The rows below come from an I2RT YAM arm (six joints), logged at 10 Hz.
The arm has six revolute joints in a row. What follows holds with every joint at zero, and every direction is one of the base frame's. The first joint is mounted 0.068 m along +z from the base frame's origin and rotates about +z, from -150 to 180 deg. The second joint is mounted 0.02 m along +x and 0.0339 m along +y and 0.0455 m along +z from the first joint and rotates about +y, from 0 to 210 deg. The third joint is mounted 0.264 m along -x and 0.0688 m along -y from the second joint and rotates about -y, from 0 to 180 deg. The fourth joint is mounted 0.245 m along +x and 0.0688 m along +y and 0.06 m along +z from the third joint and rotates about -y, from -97 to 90 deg. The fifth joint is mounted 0.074 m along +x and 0.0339 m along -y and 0.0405 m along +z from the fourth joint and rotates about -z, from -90 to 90 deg. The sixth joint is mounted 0.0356 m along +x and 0.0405 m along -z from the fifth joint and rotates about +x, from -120 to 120 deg. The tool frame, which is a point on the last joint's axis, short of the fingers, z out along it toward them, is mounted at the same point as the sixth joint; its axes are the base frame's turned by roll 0, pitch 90 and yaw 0 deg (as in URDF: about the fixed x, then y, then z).
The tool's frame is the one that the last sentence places.
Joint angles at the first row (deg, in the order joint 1, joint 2, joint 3, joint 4, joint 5, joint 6):
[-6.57, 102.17, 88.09, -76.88, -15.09, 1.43]
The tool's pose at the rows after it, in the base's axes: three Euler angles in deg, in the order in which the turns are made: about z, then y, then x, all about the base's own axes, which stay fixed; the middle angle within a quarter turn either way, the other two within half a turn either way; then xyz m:
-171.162 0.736 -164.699 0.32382 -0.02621 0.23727
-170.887 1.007 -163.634 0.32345 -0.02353 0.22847
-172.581 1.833 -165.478 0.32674 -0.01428 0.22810
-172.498 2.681 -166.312 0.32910 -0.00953 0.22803
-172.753 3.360 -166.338 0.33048 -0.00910 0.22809
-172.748 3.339 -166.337 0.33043 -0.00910 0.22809
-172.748 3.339 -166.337 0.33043 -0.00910 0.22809
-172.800 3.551 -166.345 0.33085 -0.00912 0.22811
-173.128 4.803 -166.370 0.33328 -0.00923 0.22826
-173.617 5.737 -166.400 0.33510 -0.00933 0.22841
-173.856 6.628 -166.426 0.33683 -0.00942 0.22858
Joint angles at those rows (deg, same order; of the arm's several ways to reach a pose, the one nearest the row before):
[-6.28, 102.17, 82.50, -71.29, -15.29, 2.53]
[-5.93, 102.17, 80.45, -68.97, -16.38, 3.22]
[-4.08, 102.15, 80.40, -67.42, -14.61, 3.68]
[-3.14, 102.15, 80.40, -66.26, -13.80, 4.93]
[-3.05, 102.15, 80.40, -65.54, -13.80, 4.93]
[-3.05, 102.15, 80.40, -65.56, -13.80, 4.93]
[-3.05, 102.15, 80.40, -65.56, -13.80, 4.93]
[-3.05, 102.15, 80.40, -65.34, -13.80, 4.93]
[-3.05, 102.15, 80.40, -64.05, -13.82, 4.91]
[-3.05, 102.15, 80.40, -63.09, -13.82, 4.65]
[-3.05, 102.15, 80.40, -62.17, -13.82, 4.62]

